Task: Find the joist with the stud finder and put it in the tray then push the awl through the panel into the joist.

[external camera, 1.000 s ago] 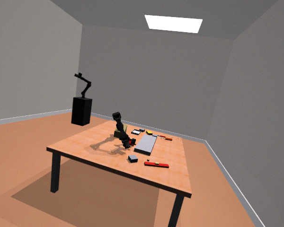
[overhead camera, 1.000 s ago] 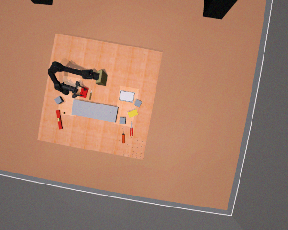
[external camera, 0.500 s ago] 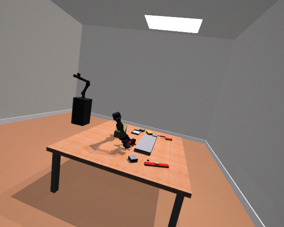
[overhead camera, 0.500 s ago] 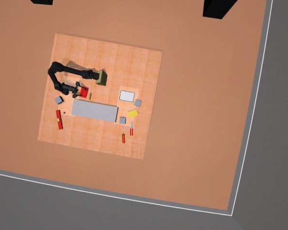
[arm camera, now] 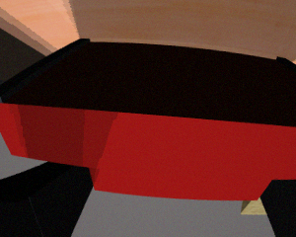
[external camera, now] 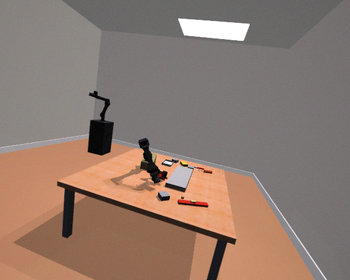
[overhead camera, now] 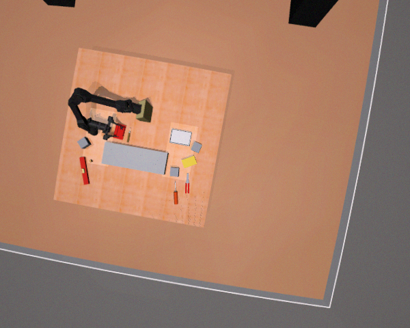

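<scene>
The red stud finder lies 10 mm behind my gripper tip. Round my gripper tip: white tray (20 mm behind, 480 mm to the left, 50 mm below); then red level (350 mm ahead, 290 mm to the right, 50 mm below); then awl (50 mm to the left, 50 mm below).
</scene>
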